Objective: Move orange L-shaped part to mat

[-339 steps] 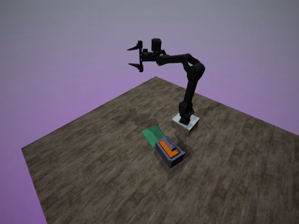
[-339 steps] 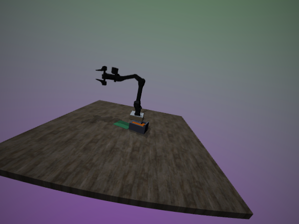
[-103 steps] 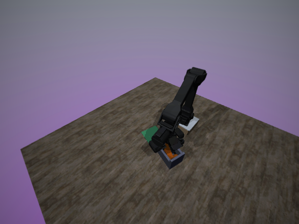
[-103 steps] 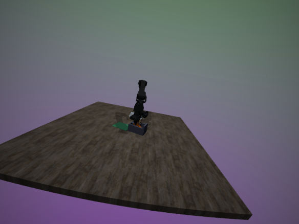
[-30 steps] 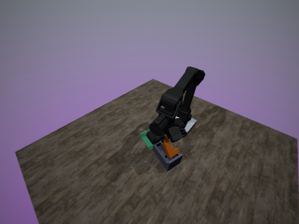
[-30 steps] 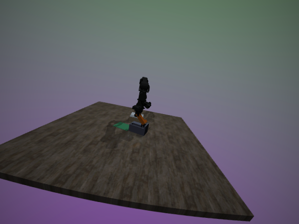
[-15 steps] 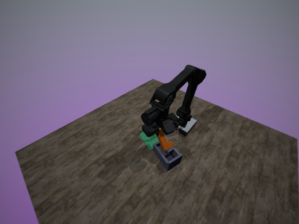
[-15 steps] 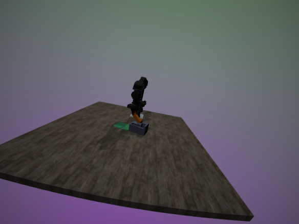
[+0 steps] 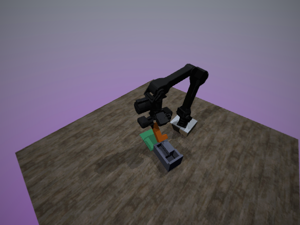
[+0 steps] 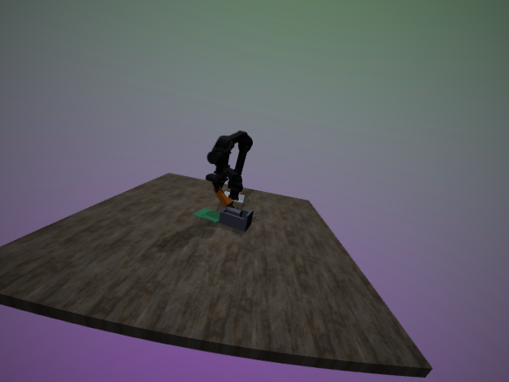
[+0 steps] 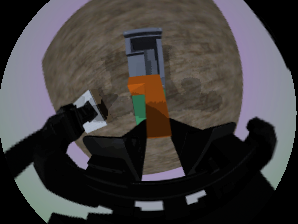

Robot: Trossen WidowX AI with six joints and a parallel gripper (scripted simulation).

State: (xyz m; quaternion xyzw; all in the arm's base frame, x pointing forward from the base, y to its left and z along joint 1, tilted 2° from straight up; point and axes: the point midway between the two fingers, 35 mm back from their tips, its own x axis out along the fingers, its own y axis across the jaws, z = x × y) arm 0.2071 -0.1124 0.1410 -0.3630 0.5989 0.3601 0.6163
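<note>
The green mat is 2 cm behind my gripper tip, 3 cm to the right of it and 17 cm below it. From my gripper tip the other things lie so: orange L-shaped part (4 cm to the left, 3 cm below).
</note>
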